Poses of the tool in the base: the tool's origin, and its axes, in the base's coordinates. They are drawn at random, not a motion.
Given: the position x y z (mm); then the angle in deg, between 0 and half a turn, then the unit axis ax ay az.
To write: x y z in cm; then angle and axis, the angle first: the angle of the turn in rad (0 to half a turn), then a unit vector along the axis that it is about. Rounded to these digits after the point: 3 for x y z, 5 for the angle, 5 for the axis.
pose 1, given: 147.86 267.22 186.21 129.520 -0.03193 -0.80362 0.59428
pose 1, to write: 14.786 26.722 18.621 2.26055 -0.03193 -0.80362 0.59428
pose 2, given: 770.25 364.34 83.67 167.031 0.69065 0.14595 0.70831
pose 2, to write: 77.025 36.434 8.367 2.91524 0.69065 0.14595 0.70831
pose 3, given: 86.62 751.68 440.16 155.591 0.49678 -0.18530 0.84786
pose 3, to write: 8.662 75.168 44.016 2.71558 0.49678 -0.18530 0.84786
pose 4, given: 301.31 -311.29 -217.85 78.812 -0.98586 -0.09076 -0.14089
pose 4, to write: 30.131 -31.129 -21.785 1.37553 -0.98586 -0.09076 -0.14089
